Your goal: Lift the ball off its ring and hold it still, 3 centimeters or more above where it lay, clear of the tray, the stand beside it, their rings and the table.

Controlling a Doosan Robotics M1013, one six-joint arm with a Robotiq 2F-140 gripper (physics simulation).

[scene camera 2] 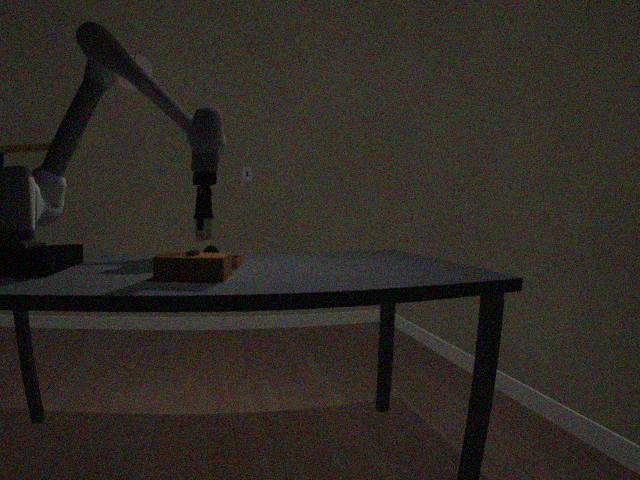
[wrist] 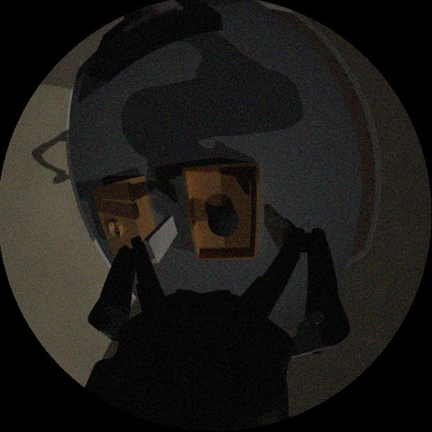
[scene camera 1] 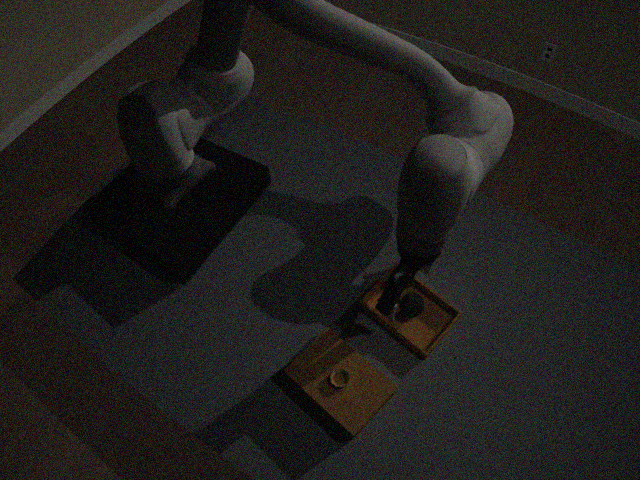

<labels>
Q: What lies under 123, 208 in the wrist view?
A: An orange-brown stand.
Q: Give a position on an orange-brown tray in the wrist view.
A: At 234, 184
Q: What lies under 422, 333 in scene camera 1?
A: An orange-brown tray.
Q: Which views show my gripper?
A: Scene camera 2, the wrist view and scene camera 1: all of them.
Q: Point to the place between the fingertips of my gripper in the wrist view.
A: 217, 219
</labels>
